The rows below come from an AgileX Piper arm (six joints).
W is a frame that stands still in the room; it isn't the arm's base.
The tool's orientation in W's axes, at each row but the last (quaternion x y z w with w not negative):
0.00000 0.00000 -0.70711 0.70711
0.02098 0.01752 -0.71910 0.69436
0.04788 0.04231 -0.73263 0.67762
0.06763 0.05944 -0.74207 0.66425
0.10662 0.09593 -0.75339 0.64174
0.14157 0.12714 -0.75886 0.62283
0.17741 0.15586 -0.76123 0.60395
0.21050 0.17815 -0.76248 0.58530
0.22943 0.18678 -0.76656 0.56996
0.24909 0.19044 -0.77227 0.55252
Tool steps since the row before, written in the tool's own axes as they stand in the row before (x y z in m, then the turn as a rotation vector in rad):
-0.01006 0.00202 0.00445 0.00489 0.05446 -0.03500
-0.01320 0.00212 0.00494 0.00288 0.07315 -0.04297
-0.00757 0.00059 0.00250 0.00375 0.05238 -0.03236
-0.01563 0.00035 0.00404 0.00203 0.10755 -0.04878
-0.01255 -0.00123 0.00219 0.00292 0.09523 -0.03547
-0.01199 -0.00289 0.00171 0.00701 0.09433 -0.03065
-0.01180 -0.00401 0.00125 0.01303 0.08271 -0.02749
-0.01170 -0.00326 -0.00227 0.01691 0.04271 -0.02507
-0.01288 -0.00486 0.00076 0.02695 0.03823 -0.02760
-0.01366 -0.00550 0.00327 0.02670 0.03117 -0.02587
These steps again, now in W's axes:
0.00202 0.01006 0.00445 0.05446 -0.00489 -0.03500
0.00255 0.01283 0.00566 0.07326 -0.00311 -0.04277
0.00114 0.00712 0.00345 0.05235 -0.00369 -0.03242
0.00196 0.01452 0.00678 0.10772 -0.00518 -0.04818
0.00063 0.01146 0.00567 0.09491 -0.00782 -0.03557
-0.00073 0.01083 0.00611 0.09301 -0.01315 -0.03261
-0.00156 0.01052 0.00661 0.08017 -0.01720 -0.03230
-0.00025 0.01156 0.00435 0.04032 -0.01157 -0.03129
-0.00161 0.01110 0.00802 0.03391 -0.01684 -0.03894
-0.00216 0.01024 0.01086 0.02698 -0.01540 -0.03726

